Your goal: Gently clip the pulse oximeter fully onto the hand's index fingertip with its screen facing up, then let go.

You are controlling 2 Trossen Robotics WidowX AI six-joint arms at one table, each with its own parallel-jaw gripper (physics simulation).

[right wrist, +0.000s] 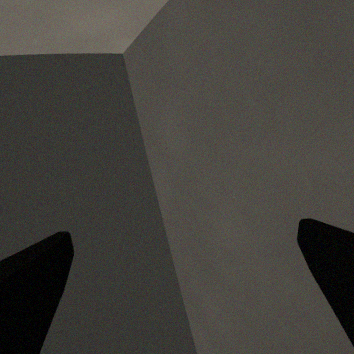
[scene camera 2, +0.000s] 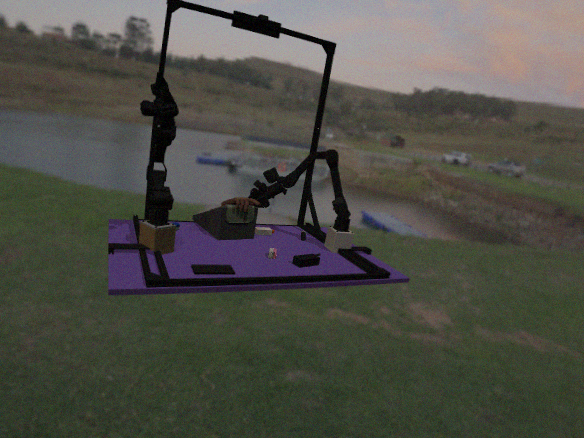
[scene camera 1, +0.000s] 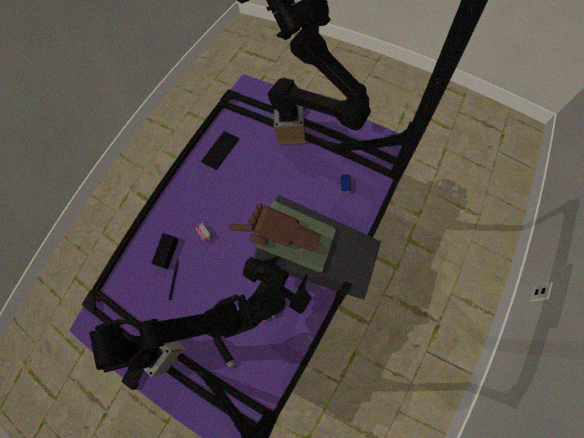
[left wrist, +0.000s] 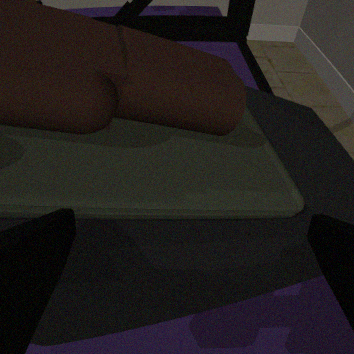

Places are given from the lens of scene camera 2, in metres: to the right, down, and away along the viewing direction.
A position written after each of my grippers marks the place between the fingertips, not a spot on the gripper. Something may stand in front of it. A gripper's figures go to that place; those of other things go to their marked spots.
my right gripper (scene camera 2: pixel 161 78): -0.45, -0.48, 1.23
dark grey block (scene camera 2: pixel 213 221): -0.37, 0.01, 1.75
